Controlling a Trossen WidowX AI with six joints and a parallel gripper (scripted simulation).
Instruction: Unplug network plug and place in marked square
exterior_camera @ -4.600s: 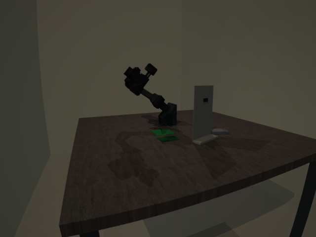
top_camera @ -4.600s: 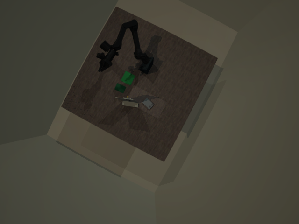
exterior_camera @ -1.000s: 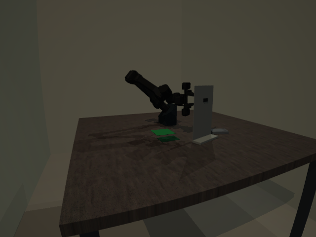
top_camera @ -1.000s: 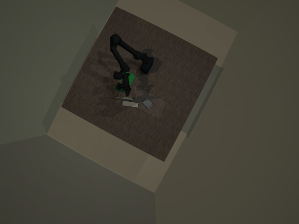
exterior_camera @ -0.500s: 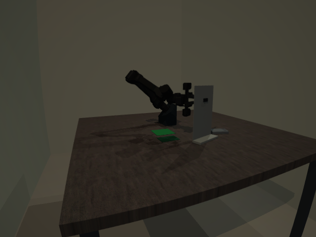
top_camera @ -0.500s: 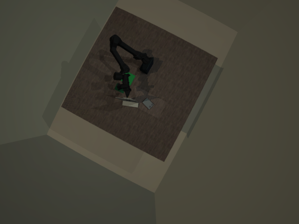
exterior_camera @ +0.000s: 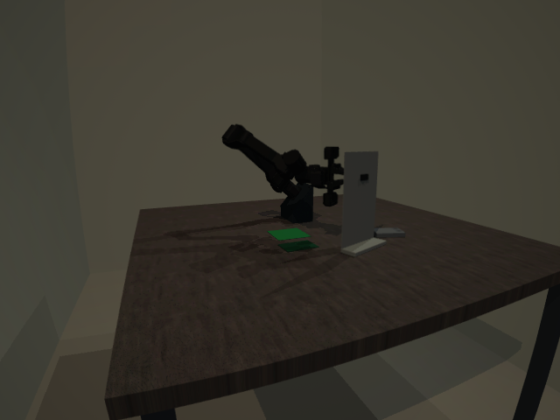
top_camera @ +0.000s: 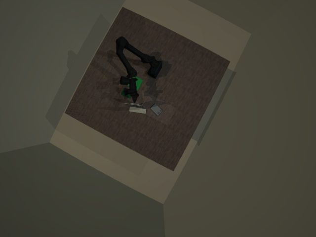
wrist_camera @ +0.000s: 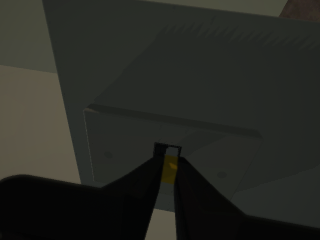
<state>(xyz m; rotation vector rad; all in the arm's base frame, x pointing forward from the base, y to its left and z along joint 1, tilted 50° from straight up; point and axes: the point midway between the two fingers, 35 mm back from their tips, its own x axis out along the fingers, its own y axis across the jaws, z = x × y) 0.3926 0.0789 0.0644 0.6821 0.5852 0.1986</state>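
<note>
Right now my gripper tip is 210 mm above the green marked square, 190 mm past it and 140 mm to the left of it. Also, from my gripper tip: small flat grey box 210 mm below, 180 mm to the left, 50 mm behind; grey upright panel 80 mm below, 20 mm ahead, 10 mm to the left; network plug 10 mm ahead.
</note>
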